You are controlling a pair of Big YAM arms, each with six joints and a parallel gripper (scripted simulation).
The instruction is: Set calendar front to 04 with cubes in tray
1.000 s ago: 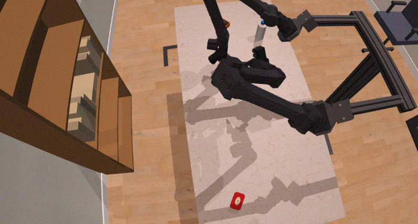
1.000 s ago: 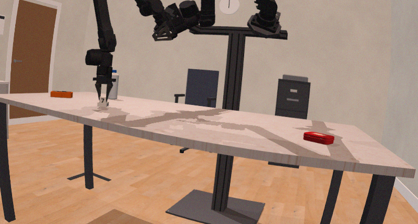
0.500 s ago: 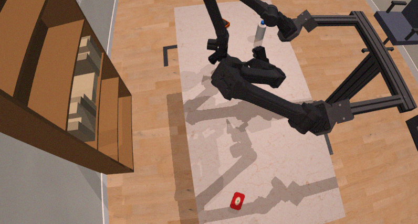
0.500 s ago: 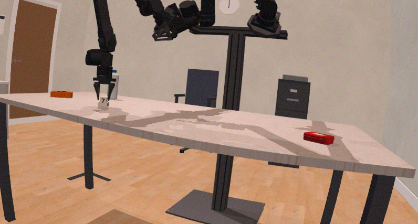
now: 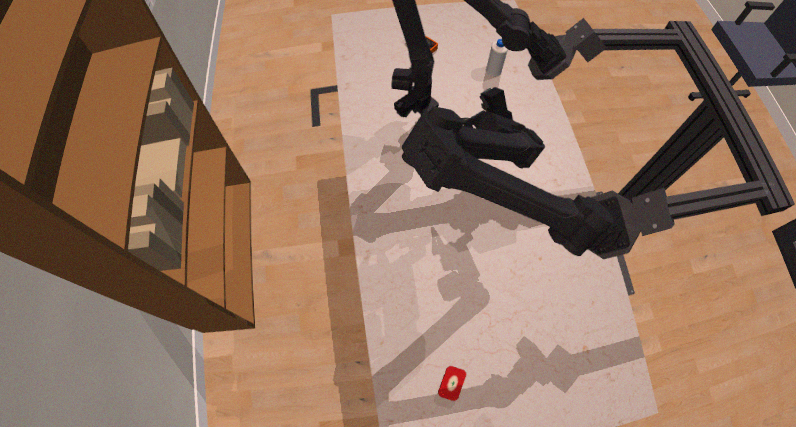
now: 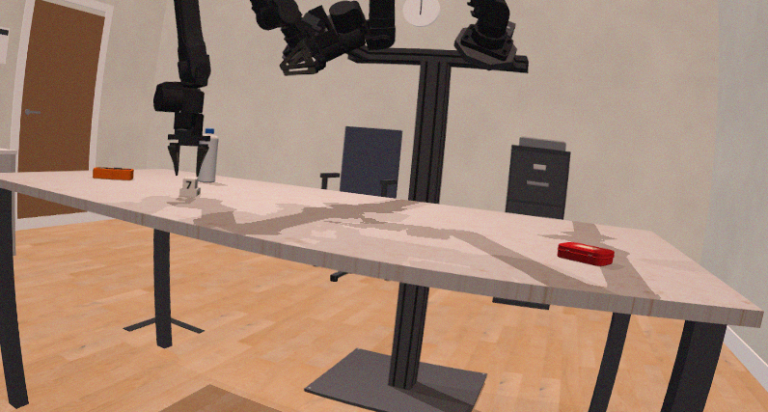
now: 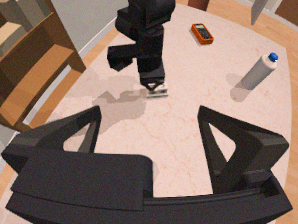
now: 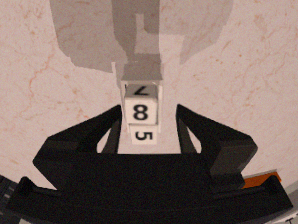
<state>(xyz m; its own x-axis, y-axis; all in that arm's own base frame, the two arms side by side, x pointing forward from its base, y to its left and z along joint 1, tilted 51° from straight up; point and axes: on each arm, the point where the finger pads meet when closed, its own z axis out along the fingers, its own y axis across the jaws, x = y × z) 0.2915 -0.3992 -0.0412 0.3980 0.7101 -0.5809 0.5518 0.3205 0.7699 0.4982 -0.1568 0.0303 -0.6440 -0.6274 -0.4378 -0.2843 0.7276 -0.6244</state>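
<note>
Right now my right hand is 40 mm past the white cube, 20 mm to the left of it and 30 mm above it. From my right hand the other things lie so: red tin (30 mm ahead, 890 mm to the left, 40 mm below); white calendar tray (20 mm behind, 10 mm to the right, 50 mm below); white bottle (330 mm behind, 240 mm to the right, 30 mm above).
</note>
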